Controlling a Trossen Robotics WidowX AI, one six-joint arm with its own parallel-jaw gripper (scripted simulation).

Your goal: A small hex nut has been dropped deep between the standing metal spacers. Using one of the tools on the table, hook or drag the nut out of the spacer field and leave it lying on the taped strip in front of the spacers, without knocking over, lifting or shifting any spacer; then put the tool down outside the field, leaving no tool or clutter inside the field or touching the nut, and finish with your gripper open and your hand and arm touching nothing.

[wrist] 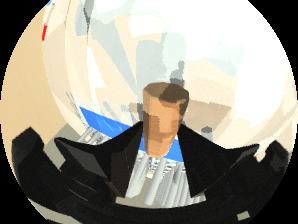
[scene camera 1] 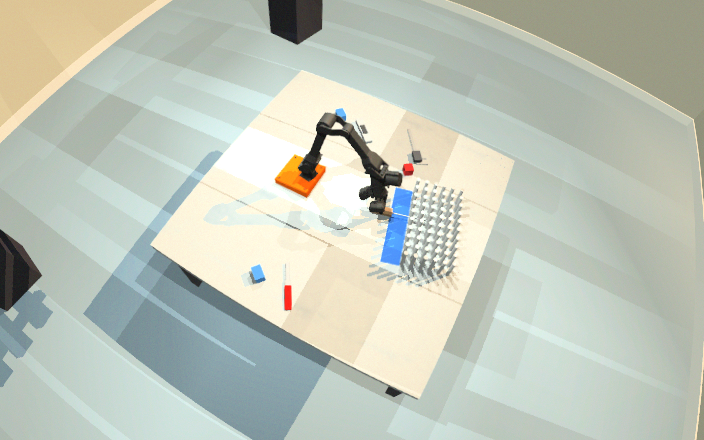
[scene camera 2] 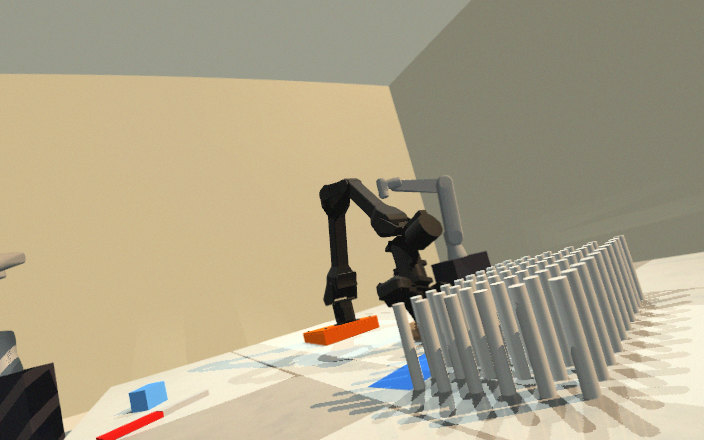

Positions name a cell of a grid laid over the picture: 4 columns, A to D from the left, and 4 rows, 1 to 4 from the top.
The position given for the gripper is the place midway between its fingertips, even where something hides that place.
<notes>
In view: the gripper (scene camera 2: C4).
The gripper shows as well in the wrist view (wrist: C3).
</notes>
